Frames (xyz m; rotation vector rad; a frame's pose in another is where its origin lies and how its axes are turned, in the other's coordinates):
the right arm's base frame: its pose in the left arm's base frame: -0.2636 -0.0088 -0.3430 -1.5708 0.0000 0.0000
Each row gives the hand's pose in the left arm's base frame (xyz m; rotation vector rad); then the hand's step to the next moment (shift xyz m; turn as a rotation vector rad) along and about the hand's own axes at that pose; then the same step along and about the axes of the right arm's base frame.
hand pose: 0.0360 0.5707 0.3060 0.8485 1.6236 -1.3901
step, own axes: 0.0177 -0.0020 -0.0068 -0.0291 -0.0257 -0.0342
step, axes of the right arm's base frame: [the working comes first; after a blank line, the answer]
step, axes of the left arm's base frame: -0.0106 0.0061 -0.0146 -0.0153 0.0300 0.0393

-0.0106 0.0146 0.0061 -0.0153 -0.0393 0.0300
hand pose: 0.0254 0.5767 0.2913 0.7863 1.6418 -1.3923
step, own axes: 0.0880 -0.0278 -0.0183 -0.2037 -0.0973 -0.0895
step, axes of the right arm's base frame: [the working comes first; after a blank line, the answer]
step, axes of the left arm's base frame: -0.0684 0.0084 -0.0640 -0.0066 0.0789 0.2296

-0.0684 0.0640 0.0084 -0.0066 -0.2296 0.0789
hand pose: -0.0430 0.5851 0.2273 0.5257 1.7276 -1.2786
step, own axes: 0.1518 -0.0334 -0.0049 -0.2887 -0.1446 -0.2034
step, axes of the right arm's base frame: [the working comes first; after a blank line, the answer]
step, axes of the left arm's base frame: -0.1045 -0.0333 -0.1102 -0.0456 0.1791 0.3339

-0.1045 0.1102 -0.0333 -0.0456 -0.3339 0.1791
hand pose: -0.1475 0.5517 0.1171 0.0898 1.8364 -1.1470
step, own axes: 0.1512 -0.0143 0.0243 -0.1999 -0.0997 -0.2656
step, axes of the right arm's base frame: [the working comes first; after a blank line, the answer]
step, axes of the left arm's base frame: -0.0753 -0.0838 -0.1047 -0.1146 0.2159 0.2464

-0.0753 0.1047 -0.0838 -0.1146 -0.2464 0.2159
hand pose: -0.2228 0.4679 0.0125 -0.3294 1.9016 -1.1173
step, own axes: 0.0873 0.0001 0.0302 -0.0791 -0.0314 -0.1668
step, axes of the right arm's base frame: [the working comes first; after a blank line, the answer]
step, axes of the left arm's base frame: -0.0264 -0.0695 -0.0548 -0.0927 0.1252 0.1038

-0.0264 0.0548 -0.0695 -0.0927 -0.1038 0.1252
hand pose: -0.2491 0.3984 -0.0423 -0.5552 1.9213 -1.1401
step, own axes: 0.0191 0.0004 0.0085 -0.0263 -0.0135 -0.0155
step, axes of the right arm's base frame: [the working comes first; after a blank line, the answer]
step, axes of the left arm's base frame: -0.0039 -0.0176 -0.0106 0.0019 0.0198 0.0268

-0.0039 0.0106 -0.0176 0.0019 -0.0268 0.0198
